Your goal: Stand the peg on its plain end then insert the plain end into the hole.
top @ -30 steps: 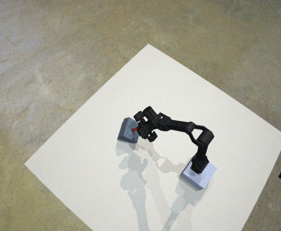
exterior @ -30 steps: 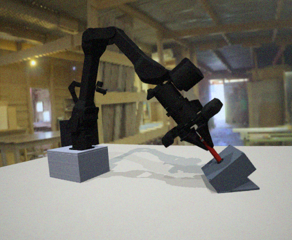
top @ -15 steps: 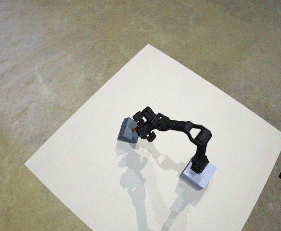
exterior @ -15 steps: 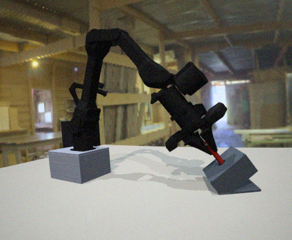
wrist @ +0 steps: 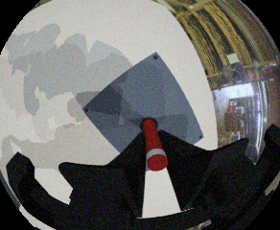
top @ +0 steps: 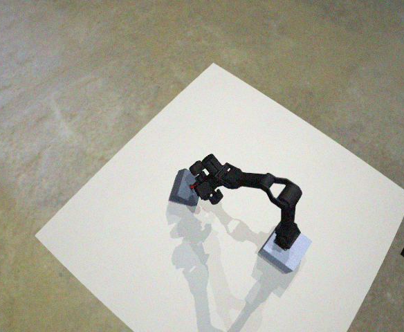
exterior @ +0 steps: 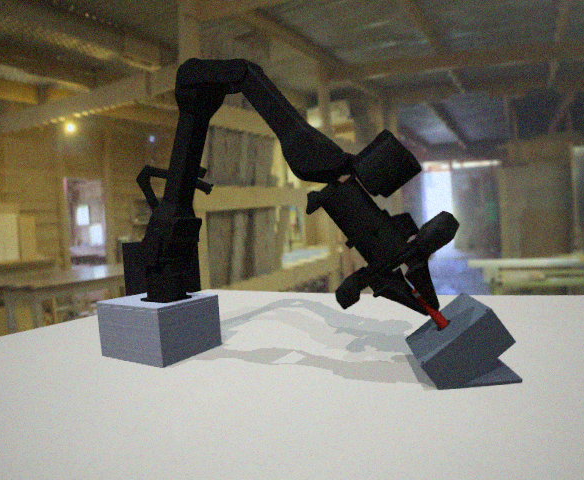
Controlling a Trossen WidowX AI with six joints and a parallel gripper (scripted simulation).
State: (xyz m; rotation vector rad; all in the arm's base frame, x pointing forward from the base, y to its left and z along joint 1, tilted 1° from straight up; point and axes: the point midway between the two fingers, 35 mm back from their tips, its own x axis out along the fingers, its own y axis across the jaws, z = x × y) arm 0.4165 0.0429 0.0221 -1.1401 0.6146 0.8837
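My gripper tip is 30 mm short of the grey sloped panel, 10 mm to the right of it and 40 mm above it. From my gripper tip the other things lie so: red peg (10 mm behind, 10 mm to the right, 10 mm above).
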